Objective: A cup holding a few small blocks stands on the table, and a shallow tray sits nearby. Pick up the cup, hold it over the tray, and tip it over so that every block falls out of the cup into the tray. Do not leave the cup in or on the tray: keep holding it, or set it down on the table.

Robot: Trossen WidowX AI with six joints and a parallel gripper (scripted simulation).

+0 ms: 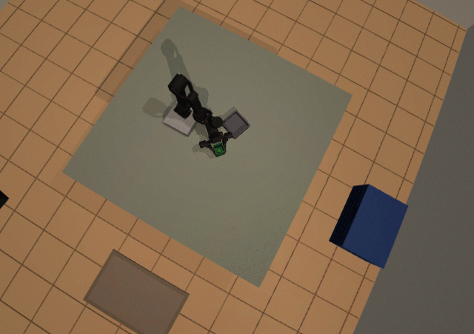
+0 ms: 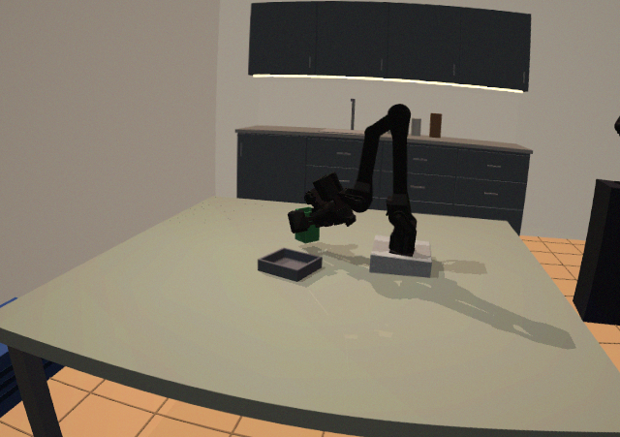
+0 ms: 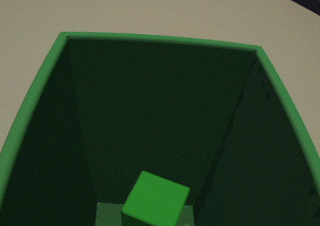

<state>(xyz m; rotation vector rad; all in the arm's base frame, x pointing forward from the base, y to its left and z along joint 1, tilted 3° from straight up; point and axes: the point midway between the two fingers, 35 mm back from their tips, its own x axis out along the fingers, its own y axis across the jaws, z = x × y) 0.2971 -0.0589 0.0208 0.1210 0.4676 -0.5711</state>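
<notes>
My gripper tip is now 20 cm to the right of the shallow dark grey tray, 7 cm above it and 5 cm past it. The rest, counted from my gripper tip: bright green block (2 cm behind, 1 cm to the left); square green cup (2 cm below, 2 cm behind, 1 cm to the left).
</notes>
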